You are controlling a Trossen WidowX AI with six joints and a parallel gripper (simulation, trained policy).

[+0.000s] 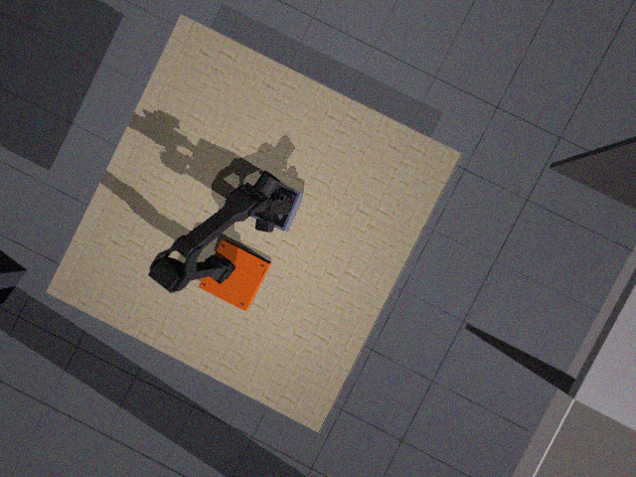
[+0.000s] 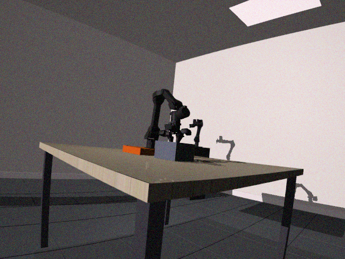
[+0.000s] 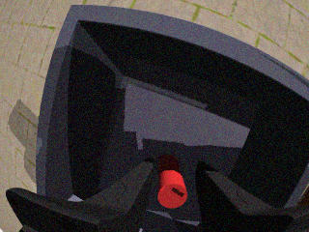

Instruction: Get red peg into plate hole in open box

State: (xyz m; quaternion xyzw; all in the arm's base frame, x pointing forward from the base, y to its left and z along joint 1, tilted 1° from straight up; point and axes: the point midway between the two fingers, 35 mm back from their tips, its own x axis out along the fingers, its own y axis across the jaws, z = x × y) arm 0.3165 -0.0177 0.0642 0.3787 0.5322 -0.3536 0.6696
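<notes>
Right now my gripper tip is 10 mm to the right of the red peg and 10 mm above it. Round my gripper tip: blue-grey box (10 mm to the left, 40 mm below); then grey plate (10 mm to the left, 20 mm below).
</notes>
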